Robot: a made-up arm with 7 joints.
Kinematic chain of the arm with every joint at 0, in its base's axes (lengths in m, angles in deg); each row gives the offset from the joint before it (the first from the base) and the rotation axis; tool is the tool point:
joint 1: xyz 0 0 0.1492 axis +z
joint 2: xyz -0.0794 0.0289 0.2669 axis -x
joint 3: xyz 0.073 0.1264 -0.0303 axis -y
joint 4: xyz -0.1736 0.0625 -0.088 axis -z
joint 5: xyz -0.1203 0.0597 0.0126 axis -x
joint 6: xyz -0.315 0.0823 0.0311 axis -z
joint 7: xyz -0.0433 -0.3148 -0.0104 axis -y
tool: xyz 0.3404 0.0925 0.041
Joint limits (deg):
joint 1: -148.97..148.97
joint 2: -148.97..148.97
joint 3: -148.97..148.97
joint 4: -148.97..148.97
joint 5: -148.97..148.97
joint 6: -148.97..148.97
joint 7: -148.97..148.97
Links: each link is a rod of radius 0.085 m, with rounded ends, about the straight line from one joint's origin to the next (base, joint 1, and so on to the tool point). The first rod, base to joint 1, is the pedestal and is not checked.
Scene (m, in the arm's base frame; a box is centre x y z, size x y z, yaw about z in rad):
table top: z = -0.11
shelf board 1: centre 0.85 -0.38 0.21 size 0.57 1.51 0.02 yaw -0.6
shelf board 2: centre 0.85 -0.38 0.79 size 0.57 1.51 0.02 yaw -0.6
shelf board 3: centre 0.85 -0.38 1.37 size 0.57 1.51 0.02 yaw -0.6
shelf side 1: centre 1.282 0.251 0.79 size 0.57 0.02 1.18 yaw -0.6
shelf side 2: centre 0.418 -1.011 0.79 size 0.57 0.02 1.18 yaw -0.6
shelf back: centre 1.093 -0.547 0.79 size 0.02 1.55 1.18 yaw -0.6
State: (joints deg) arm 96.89 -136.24 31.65 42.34 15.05 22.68 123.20
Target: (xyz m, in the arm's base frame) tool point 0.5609 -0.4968 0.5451
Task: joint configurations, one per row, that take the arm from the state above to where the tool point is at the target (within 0.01 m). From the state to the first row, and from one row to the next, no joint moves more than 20 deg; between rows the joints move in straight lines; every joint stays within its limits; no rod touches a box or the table.
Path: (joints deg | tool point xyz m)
1: 93.40 -120.48 38.27 54.65 22.85 13.25 105.33 | 0.3089 -0.5250 1.1443
2: 89.90 -104.71 44.88 66.95 30.65 3.83 87.46 | 0.1559 -0.4054 1.1086
3: 70.38 -111.03 58.23 60.24 15.90 -10.72 96.20 | -0.1783 -0.4594 1.0917
4: 50.86 -117.36 71.58 53.53 1.15 -25.26 104.94 | -0.4513 -0.1996 1.0941
5: 31.35 -123.68 84.93 46.81 -13.59 -39.80 113.68 | -0.4084 0.2047 1.0910
6: 11.83 -130.00 98.27 40.10 -28.34 -54.34 122.42 | -0.0512 0.4321 1.0405
7: -7.69 -136.32 111.62 33.39 -43.08 -68.89 131.16 | 0.3438 0.3063 0.9146
8: -27.21 -142.65 124.97 26.67 -57.83 -83.43 139.90 | 0.4818 -0.0432 0.7299
9: -46.73 -148.97 138.31 19.96 -72.58 -97.97 148.64 | 0.3119 -0.3265 0.5451
10: -42.44 -148.97 141.87 19.58 -74.57 -84.17 148.75 | 0.3926 -0.3956 0.5326
11: -38.16 -148.97 145.42 19.21 -76.57 -70.37 148.86 | 0.4759 -0.4536 0.5329
12: -33.88 -148.97 148.97 18.83 -78.57 -56.56 148.97 | 0.5610 -0.4968 0.5451

